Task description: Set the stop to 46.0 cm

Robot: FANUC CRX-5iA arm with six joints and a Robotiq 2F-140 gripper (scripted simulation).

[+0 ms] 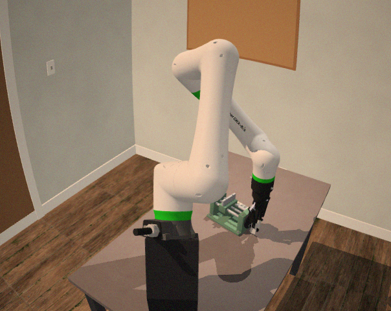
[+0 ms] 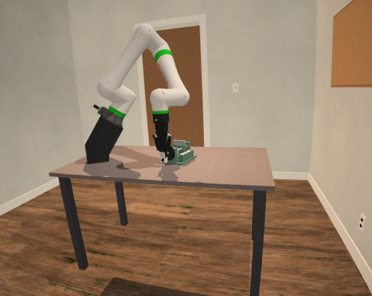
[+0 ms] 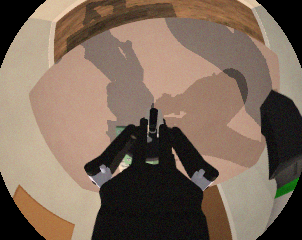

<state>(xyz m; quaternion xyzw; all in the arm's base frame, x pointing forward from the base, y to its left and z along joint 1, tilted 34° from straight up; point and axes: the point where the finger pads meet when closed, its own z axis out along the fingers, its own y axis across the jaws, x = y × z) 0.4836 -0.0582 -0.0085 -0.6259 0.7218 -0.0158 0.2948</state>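
My hand is 17 cm to the right of the green stop fixture, 3 cm below it and 3 cm short of it. Round my hand: black handwheel: 2 cm to the left, 1 cm below.
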